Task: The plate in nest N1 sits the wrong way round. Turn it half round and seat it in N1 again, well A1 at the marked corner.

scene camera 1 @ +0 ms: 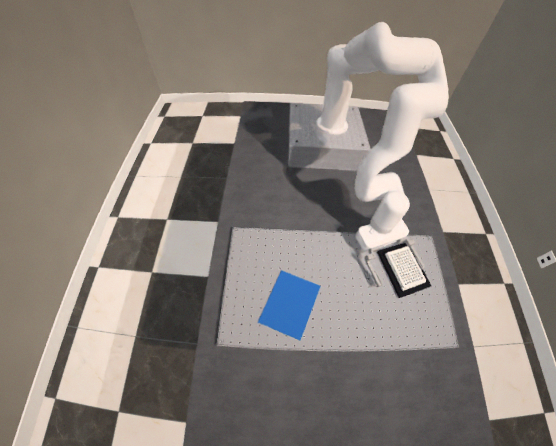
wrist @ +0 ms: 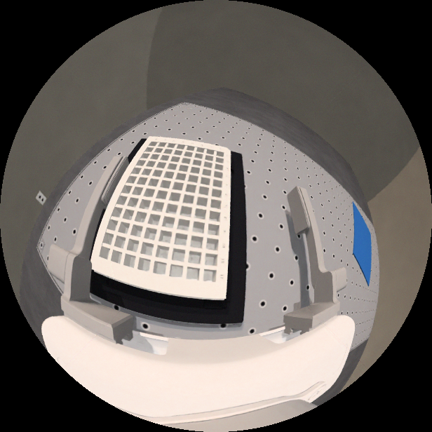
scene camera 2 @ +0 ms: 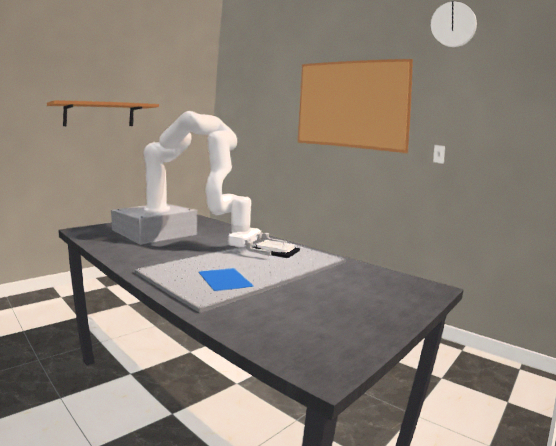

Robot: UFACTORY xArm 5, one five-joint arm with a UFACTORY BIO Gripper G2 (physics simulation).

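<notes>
The white plate (scene camera 1: 406,269) (scene camera 2: 286,246) (wrist: 170,210), with its grid of square wells, lies flat on the black nest (scene camera 1: 383,255) (scene camera 2: 287,254) (wrist: 239,250). In the wrist view small marks run down the plate's right margin; they are too blurred to read surely. No A1 label shows on the nest; its near left corner is hidden there. My gripper (scene camera 1: 400,275) (scene camera 2: 277,247) (wrist: 208,192) is wide open with a finger on either side of the plate. The left finger in the wrist view is close against the plate's edge, while the right one stands well apart from it.
A blue rectangle (scene camera 1: 290,306) (scene camera 2: 225,279) (wrist: 362,245) lies on the grey perforated board (scene camera 1: 350,320) (scene camera 2: 175,280) (wrist: 270,250), well away from the nest. The arm's grey base block (scene camera 1: 325,156) (scene camera 2: 167,225) stands at the back of the dark table (scene camera 2: 350,320).
</notes>
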